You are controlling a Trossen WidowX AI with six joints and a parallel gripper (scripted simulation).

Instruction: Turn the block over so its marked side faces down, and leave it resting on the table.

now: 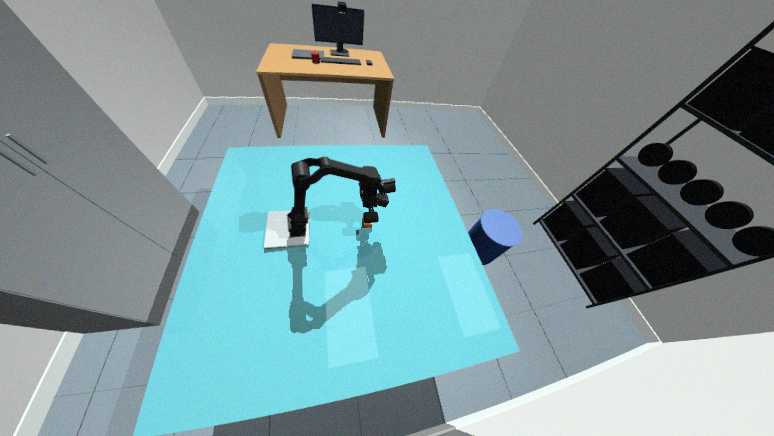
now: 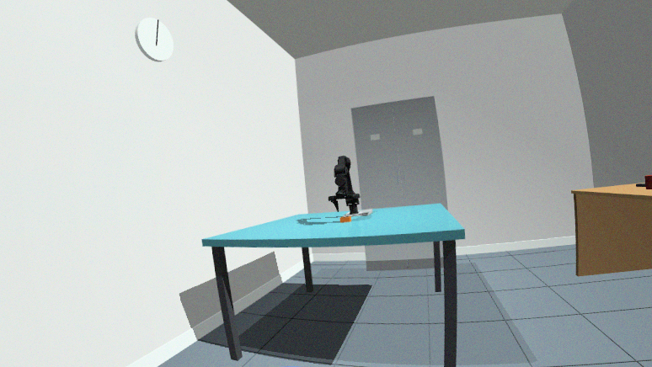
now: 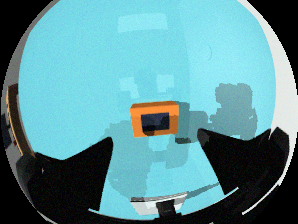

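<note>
Now: gripper tip 40 mm above the orange block.
</note>
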